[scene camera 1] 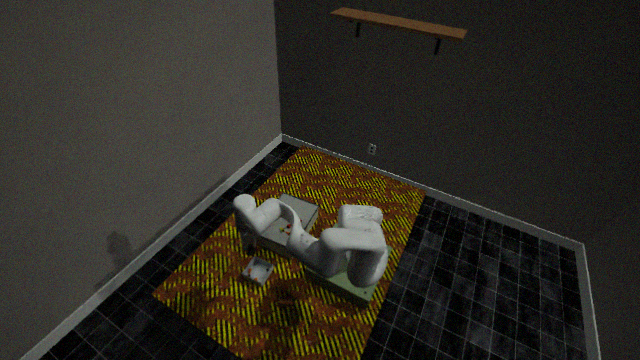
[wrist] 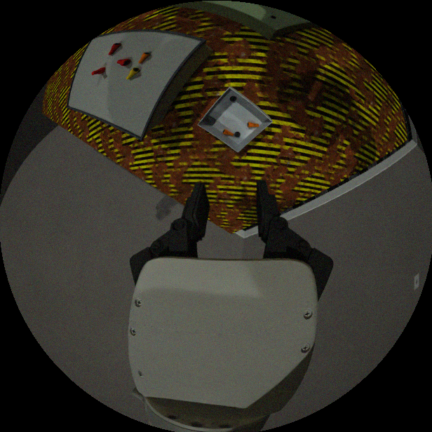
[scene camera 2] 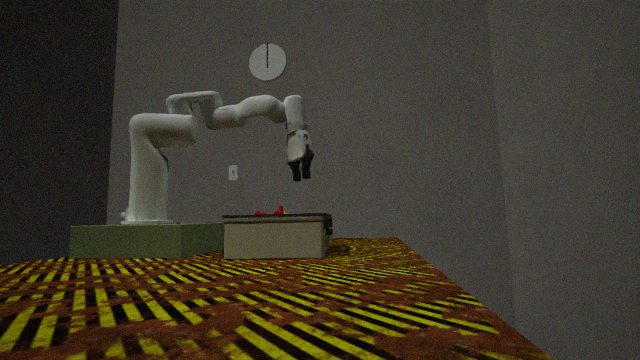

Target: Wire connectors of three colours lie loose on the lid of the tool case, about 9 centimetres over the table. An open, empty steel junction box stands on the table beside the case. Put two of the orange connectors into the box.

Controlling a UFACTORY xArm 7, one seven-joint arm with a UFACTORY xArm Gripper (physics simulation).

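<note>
The steel junction box (scene camera 1: 258, 278) (wrist: 240, 145) stands on the table beside the tool case. Two orange connectors lie inside it: one orange connector (wrist: 228, 132) near the front wall and another orange connector (wrist: 252, 125) to the right. On the case lid (wrist: 110, 100) (scene camera 1: 300, 204) lie three red connectors, one of them a red connector (wrist: 115, 48), a yellow connector (wrist: 133, 74) and a third orange connector (wrist: 144, 58). My gripper (wrist: 231, 192) (scene camera 2: 301, 179) is open and empty, high above the table; in scene camera 2 its fingers hang well above the lid's height. The box does not show in scene camera 2.
The tool case (scene camera 2: 274, 240) stands beside the green robot base (scene camera 2: 125, 241) (wrist: 265, 20). The arm (scene camera 1: 350, 240) reaches over part of the case in scene camera 1. A wooden shelf (scene camera 1: 400, 22) hangs on the far wall, and a round clock (scene camera 2: 275, 62) hangs behind the arm.
</note>
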